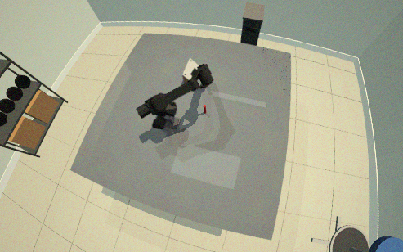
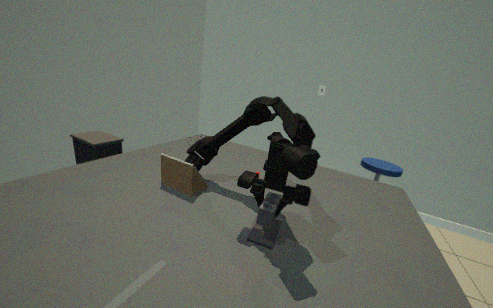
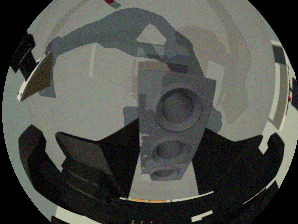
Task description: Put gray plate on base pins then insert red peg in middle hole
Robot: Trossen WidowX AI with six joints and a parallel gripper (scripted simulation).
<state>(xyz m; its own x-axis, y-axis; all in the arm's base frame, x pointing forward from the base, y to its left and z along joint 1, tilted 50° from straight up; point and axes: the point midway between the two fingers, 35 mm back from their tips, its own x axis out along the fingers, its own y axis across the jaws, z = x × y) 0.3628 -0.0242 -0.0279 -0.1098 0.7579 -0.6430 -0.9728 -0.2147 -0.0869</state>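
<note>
The red peg is 190 mm to the left of my gripper tip, 140 mm behind it and 20 mm below it. From my gripper tip the other things lie so: gray plate (30 mm above).
</note>
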